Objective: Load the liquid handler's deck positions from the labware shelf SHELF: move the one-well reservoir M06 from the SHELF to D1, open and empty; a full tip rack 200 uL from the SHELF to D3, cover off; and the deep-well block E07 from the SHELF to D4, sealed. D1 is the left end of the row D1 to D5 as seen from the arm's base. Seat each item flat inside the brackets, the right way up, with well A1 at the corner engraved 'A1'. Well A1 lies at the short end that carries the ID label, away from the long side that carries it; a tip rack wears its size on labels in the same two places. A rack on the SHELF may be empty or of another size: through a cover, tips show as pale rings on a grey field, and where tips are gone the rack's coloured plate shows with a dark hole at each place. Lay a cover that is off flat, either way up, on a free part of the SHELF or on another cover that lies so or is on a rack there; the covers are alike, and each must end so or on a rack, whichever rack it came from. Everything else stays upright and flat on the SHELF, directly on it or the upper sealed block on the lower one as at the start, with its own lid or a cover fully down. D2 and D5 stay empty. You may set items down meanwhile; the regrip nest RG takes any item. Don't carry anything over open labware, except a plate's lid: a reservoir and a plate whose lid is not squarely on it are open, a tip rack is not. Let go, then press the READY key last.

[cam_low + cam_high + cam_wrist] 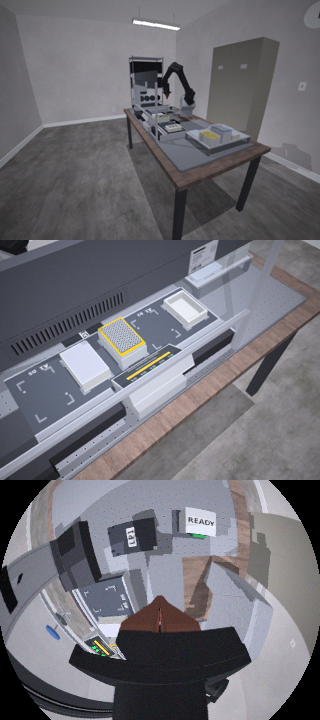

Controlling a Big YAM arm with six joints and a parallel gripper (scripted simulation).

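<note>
The green ready key is 9 cm behind my hand, 8 cm to the right of it and 15 cm below it. Round my hand: sealed deep-well block (20 cm ahead, 24 cm to the left, 16 cm below); yellow tip rack (18 cm ahead, 35 cm to the left, 13 cm below); dark gantry (38 cm ahead, 33 cm to the left, 28 cm above).
</note>
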